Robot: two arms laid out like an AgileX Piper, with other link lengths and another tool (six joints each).
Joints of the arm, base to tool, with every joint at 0 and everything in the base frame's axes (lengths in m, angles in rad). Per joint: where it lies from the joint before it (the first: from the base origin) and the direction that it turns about. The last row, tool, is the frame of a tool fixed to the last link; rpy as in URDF.
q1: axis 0 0 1 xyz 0.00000 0.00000 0.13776
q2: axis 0 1 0 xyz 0.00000 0.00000 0.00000
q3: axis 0 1 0 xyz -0.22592 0.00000 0.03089
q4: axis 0.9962 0 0.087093 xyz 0.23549 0.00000 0.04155
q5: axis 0 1 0 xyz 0.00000 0.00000 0.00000
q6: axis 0.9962 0 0.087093 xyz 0.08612 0.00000 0.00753
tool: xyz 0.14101 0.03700 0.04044 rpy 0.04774 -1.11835 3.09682
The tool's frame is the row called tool.
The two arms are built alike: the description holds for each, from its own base.
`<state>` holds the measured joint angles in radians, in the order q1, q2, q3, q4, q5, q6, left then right.
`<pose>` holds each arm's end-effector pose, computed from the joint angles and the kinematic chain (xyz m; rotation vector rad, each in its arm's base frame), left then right.
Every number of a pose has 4 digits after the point. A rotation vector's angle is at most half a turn.
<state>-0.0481 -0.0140 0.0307 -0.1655 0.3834 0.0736 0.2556 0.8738 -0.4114 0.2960 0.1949 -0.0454</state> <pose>0.2398 0.0133 0.1564 2.0717 0.0470 2.1795 0.2995 0.1217 0.1719 -2.2406 -0.0049 -1.7736</pose>
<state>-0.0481 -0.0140 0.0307 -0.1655 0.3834 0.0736 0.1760 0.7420 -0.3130 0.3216 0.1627 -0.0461</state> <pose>0.2398 0.0133 0.1564 2.0717 0.0470 2.1795 0.2928 0.0926 0.1766 -2.1998 0.1229 -1.8741</pose>
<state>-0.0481 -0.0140 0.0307 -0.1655 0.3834 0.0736 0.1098 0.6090 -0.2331 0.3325 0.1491 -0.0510</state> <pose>0.2398 0.0133 0.1564 2.0717 0.0470 2.1795 0.2841 0.0706 0.1829 -2.1498 0.2047 -1.9739</pose>
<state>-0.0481 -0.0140 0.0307 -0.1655 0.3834 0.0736 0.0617 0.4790 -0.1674 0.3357 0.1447 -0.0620</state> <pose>0.2398 0.0133 0.1564 2.0717 0.0470 2.1795 0.2748 0.0561 0.1903 -2.0915 0.2435 -2.0706</pose>
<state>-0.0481 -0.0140 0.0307 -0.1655 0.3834 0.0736 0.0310 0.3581 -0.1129 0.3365 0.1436 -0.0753</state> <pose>0.2398 0.0133 0.1564 2.0717 0.0470 2.1795 0.2660 0.0478 0.1977 -2.0286 0.2543 -2.1579</pose>
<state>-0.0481 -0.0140 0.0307 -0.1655 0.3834 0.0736 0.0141 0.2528 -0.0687 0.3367 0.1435 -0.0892</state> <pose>0.2398 0.0133 0.1564 2.0717 0.0470 2.1795 0.2585 0.0436 0.2044 -1.9676 0.2481 -2.2312</pose>
